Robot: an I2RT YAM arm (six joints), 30 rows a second.
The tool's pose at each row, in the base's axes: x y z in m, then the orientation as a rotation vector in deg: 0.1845 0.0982 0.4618 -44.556 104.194 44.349; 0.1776 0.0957 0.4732 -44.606 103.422 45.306; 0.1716 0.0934 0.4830 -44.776 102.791 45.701; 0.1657 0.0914 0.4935 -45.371 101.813 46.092; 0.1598 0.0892 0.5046 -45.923 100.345 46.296; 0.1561 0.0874 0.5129 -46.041 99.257 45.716
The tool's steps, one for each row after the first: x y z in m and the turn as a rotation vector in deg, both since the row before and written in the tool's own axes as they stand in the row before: -0.0080 0.0058 -0.0093 -0.748 -0.696 0.087; -0.0069 0.0051 -0.0080 -0.408 -0.479 -0.184; -0.0077 0.0053 -0.0078 -0.645 -0.570 -0.567; -0.0084 0.0053 -0.0080 -0.544 -0.977 -0.862; -0.0066 0.0033 -0.0056 0.241 -0.794 -0.859
